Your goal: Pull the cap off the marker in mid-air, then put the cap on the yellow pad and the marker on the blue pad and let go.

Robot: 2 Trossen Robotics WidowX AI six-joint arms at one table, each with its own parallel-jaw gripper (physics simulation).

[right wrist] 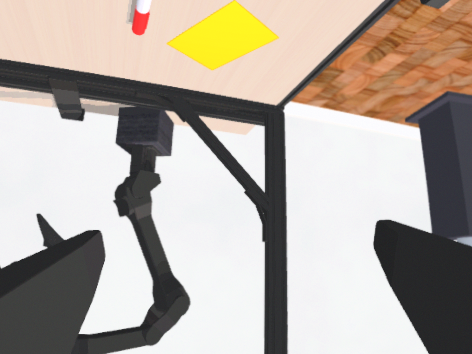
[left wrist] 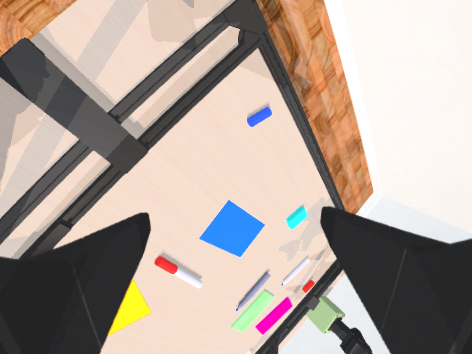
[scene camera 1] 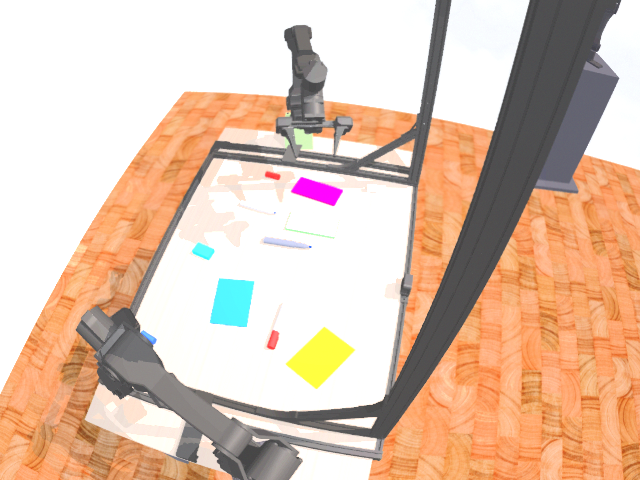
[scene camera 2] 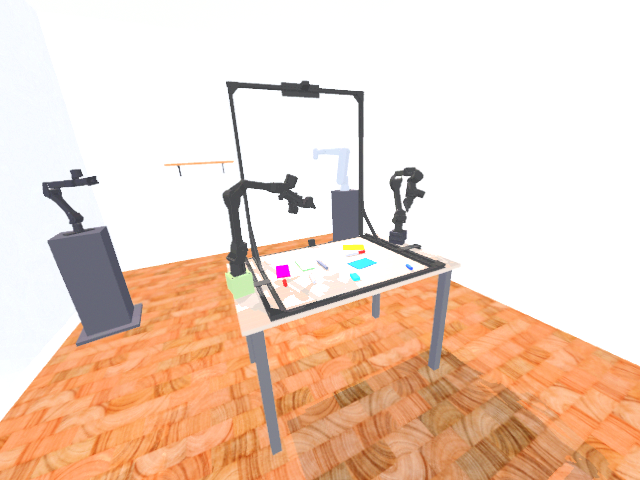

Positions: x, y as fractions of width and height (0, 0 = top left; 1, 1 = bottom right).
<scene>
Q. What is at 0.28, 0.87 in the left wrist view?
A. A yellow pad.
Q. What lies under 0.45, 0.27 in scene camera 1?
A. My right gripper.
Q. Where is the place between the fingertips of my left gripper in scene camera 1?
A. At 0.24, 0.74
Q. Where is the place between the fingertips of my right gripper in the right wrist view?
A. At 0.51, 0.68
</scene>
